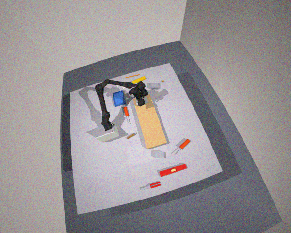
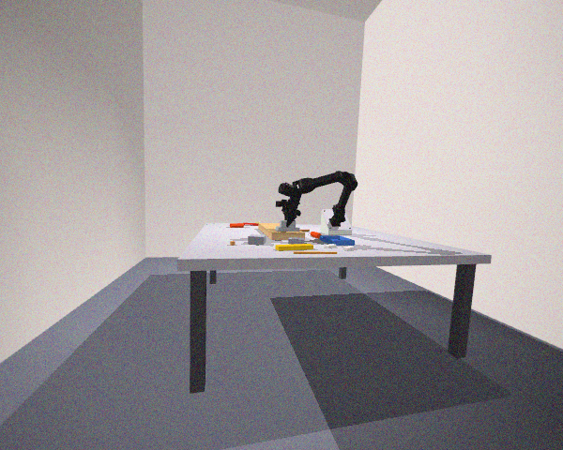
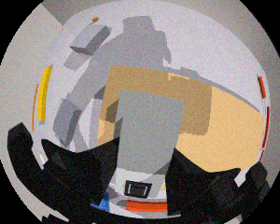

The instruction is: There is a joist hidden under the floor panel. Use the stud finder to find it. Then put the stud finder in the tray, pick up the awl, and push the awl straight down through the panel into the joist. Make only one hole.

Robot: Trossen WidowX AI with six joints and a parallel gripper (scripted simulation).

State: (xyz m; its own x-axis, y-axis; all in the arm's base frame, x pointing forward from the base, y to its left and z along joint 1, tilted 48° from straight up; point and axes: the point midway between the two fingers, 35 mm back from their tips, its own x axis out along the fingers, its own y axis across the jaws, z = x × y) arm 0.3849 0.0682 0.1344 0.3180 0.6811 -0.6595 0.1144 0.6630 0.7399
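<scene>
Now: gripper tip 40 mm past the green light and 30 mm below it. Round my gripper tip: grey stud finder (20 mm behind, 20 mm above); then yellow bar (300 mm to the left, 70 mm ahead, 60 mm below); then blue tray (220 mm behind, 170 mm to the left, 50 mm below).
</scene>
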